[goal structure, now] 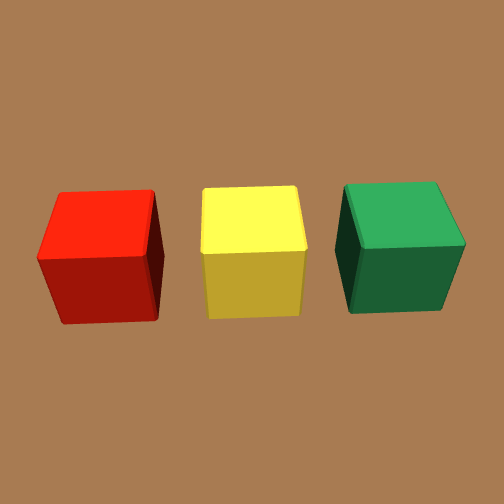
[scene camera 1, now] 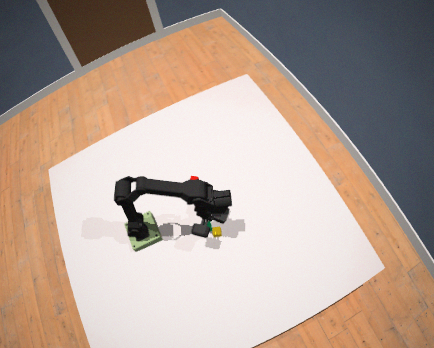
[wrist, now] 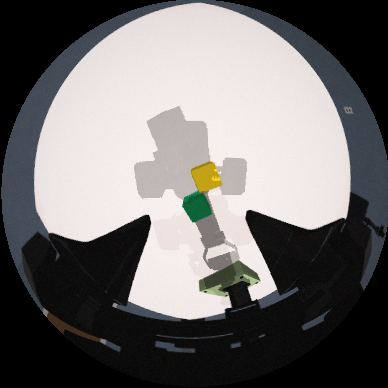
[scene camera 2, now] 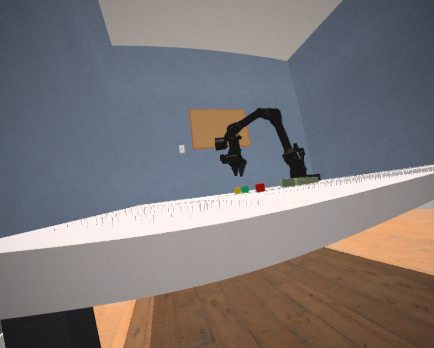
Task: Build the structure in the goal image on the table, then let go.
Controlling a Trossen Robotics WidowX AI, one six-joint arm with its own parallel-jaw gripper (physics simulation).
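Frame: origin at the arm's base, x down, y back, z left, level; centimetres.
Where they show: gripper, fingertip midpoint: [scene camera 1: 209,221] [wrist: 198,217] [scene camera 2: 238,176]; arm's base, origin of the base link: [scene camera 1: 141,232] [wrist: 236,286] [scene camera 2: 297,178].
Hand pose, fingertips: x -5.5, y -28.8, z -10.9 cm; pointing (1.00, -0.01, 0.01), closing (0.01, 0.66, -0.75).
Each offset is from my fingertips to the top centre of the thing.
A yellow cube @(dx +5.8, dy -0.8, dz -2.5 cm) [scene camera 1: 217,231] [scene camera 2: 237,190] [wrist: 206,177] lies on the white table top. A green cube @(dx +5.8, dy +1.8, dz +1.5 cm) [scene camera 1: 209,226] [scene camera 2: 245,189] [wrist: 198,207] lies close beside it, on the side toward the arm's base; whether they touch is unclear. The green cube is partly hidden by the gripper in scene camera 1. A red cube @(dx +5.8, dy -2.1, dz +24.1 cm) [scene camera 1: 194,178] [scene camera 2: 260,187] lies apart from both, partly hidden behind the arm in scene camera 1; it does not show in the wrist view. My gripper [scene camera 1: 210,223] [scene camera 2: 239,175] [wrist: 198,217] is open and empty, pointing down above the green and yellow cubes.
The arm's base stands on a green plate [scene camera 1: 153,229] [scene camera 2: 288,183] [wrist: 210,285] on the white table [scene camera 1: 280,280] [scene camera 2: 150,250]. The arm's upper links reach over the table beside the red cube. The arm's shadows fall around the yellow and green cubes.
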